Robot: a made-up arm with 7 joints.
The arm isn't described. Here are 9 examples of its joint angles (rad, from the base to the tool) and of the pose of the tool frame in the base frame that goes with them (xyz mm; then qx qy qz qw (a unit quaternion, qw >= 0)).
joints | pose
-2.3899 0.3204 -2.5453 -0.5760 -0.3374 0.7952 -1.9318 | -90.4 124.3 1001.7 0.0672 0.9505 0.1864 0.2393
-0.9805 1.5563 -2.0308 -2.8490 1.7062 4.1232 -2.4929 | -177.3 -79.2 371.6 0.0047 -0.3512 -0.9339 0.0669
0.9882 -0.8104 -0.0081 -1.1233 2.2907 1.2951 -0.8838 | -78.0 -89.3 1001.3 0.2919 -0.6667 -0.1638 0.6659
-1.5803 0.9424 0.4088 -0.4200 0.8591 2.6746 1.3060 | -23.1 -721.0 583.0 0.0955 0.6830 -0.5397 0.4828
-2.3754 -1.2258 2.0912 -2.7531 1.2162 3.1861 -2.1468 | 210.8 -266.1 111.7 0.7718 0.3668 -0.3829 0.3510
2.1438 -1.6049 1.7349 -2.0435 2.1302 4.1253 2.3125 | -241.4 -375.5 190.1 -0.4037 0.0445 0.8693 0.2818
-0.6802 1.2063 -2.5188 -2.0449 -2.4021 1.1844 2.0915 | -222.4 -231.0 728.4 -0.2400 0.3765 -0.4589 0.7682
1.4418 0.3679 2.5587 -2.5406 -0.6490 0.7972 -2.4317 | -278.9 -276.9 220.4 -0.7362 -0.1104 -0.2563 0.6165
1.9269 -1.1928 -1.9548 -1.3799 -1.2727 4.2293 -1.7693 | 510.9 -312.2 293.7 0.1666 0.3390 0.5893 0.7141
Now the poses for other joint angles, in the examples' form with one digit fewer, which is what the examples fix.
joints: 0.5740 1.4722 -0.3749 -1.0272 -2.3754 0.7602 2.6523
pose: 706 222 -80 0.030 -0.059 0.961 0.267
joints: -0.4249 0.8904 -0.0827 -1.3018 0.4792 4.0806 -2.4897
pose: 558 -315 270 0.483 0.367 0.053 0.793
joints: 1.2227 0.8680 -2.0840 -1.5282 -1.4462 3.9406 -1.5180
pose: 450 69 596 -0.241 0.714 -0.254 0.606
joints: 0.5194 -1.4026 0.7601 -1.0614 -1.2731 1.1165 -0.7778
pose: -626 -15 689 0.574 0.086 0.656 0.483
